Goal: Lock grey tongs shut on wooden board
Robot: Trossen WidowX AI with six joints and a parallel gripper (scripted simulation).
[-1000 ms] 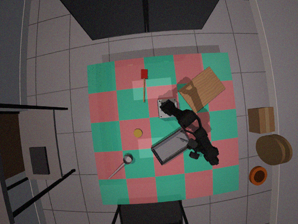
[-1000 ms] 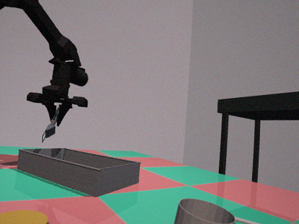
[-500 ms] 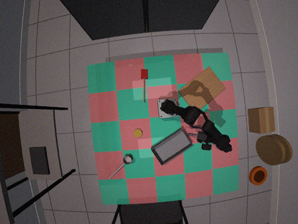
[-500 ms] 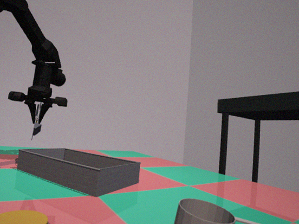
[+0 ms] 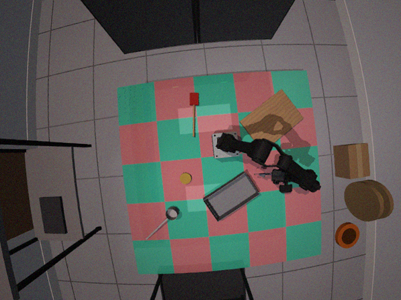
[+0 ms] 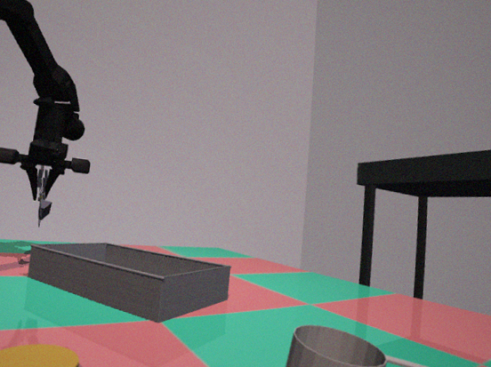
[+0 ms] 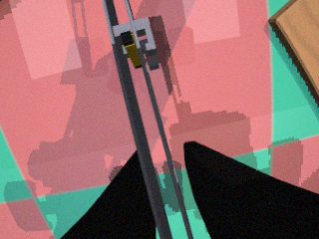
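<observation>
Now: gripper tip 320 mm past the wooden board, 120 mm above it and 20 mm to the right of it. The rest, counted from my gripper tip: yellow lock piece 40 mm to the right, 10 mm ahead, 10 mm above; then yellow disc 530 mm to the right, 120 mm below, 60 mm ahead; then grey roasting tin 250 mm to the right, 160 mm ahead, 100 mm below.
</observation>
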